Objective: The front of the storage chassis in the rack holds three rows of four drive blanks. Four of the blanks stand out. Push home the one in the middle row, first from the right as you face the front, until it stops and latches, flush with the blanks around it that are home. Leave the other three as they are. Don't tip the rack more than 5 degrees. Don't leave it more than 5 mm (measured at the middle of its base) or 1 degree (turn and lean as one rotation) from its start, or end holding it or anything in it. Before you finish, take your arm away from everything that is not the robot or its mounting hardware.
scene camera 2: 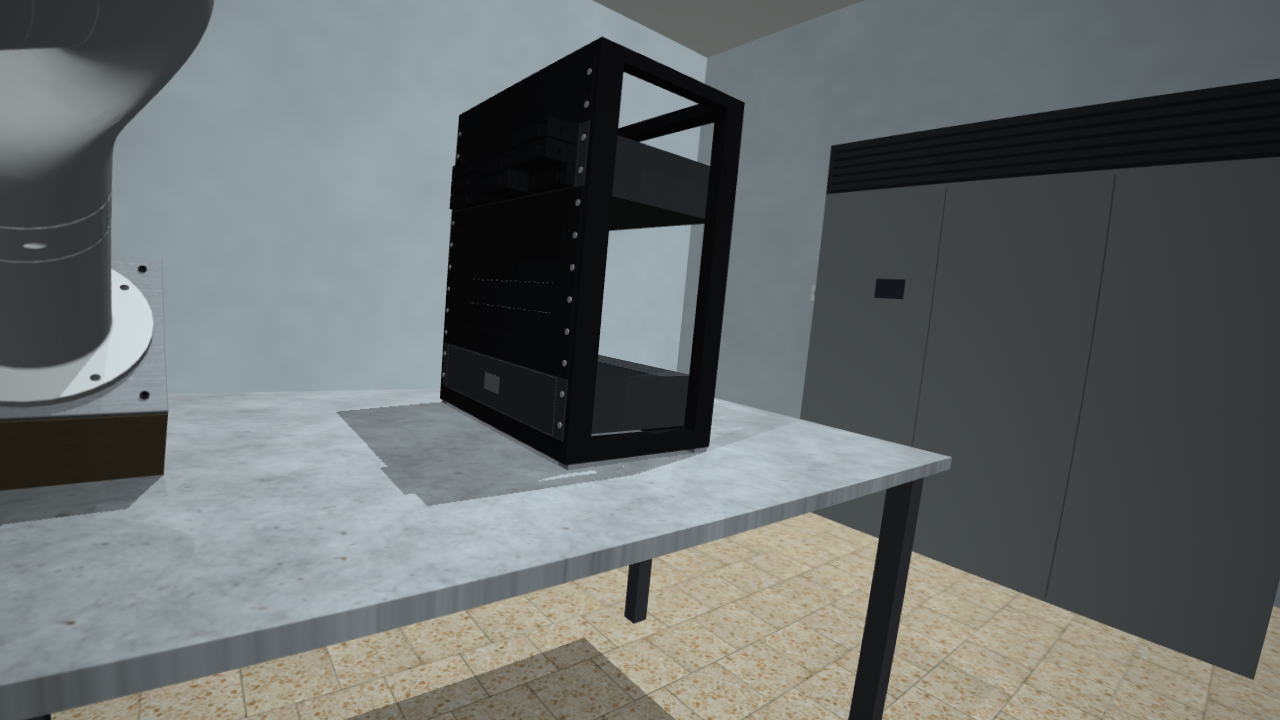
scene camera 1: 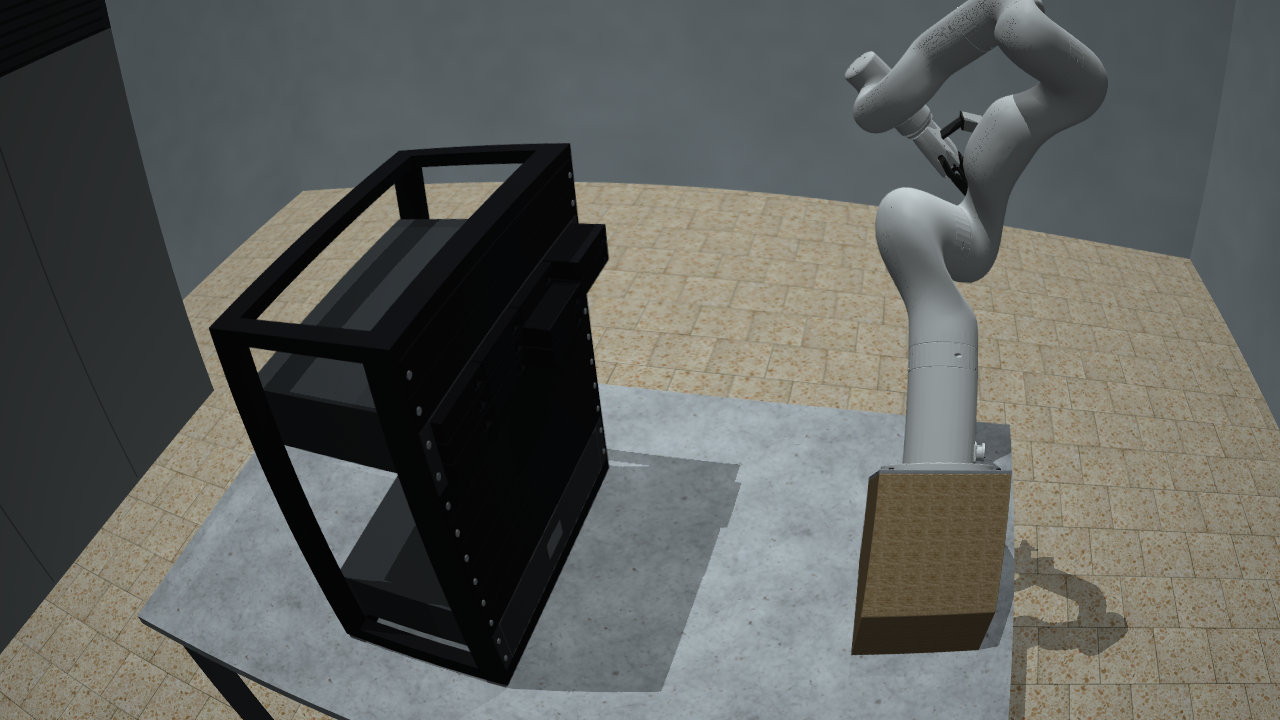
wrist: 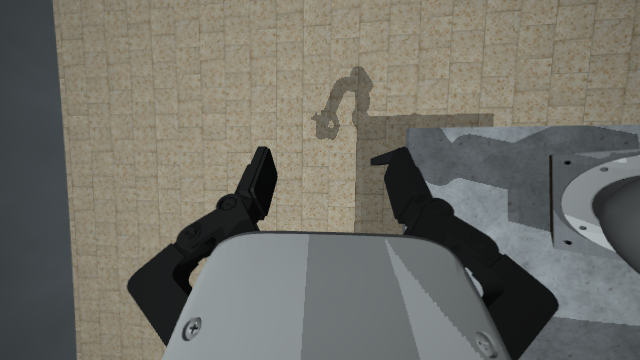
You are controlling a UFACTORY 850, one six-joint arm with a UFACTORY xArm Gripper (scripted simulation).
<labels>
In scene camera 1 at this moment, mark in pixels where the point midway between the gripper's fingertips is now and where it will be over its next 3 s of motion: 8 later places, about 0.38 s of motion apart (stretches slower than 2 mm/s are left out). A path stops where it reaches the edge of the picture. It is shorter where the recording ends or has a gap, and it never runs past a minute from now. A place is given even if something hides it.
My gripper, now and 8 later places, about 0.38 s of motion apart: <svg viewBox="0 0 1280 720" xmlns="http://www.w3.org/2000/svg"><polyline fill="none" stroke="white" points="972,185 970,185 962,188 946,193 919,200 879,207 828,214 779,220 741,227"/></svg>
</labels>
